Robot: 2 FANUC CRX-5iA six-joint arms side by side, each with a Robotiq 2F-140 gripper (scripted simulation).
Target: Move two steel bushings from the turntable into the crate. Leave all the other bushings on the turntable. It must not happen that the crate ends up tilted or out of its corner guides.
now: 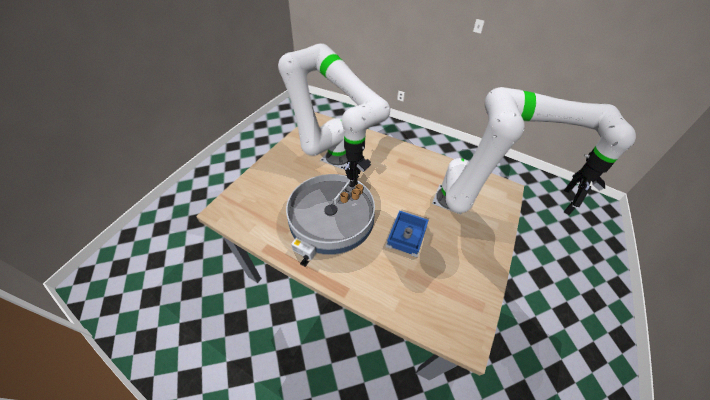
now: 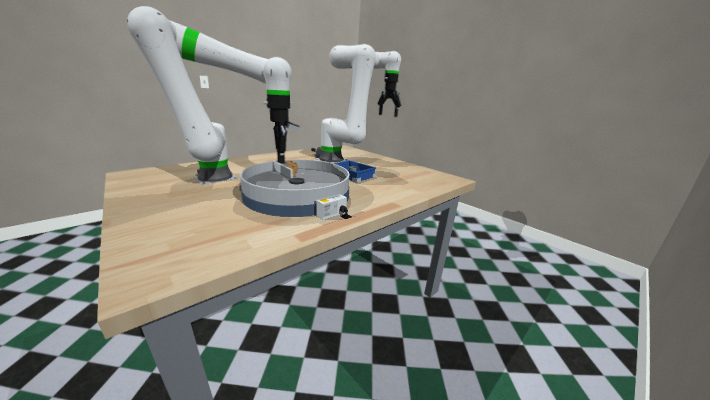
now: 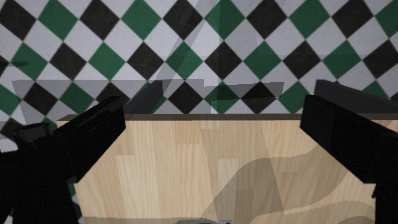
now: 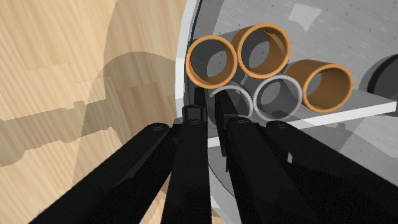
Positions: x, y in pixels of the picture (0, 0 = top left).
Labels:
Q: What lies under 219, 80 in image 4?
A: A copper bushing.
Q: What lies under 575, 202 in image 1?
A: My left gripper.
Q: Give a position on a copper bushing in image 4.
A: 336, 85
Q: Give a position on a copper bushing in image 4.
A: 279, 43

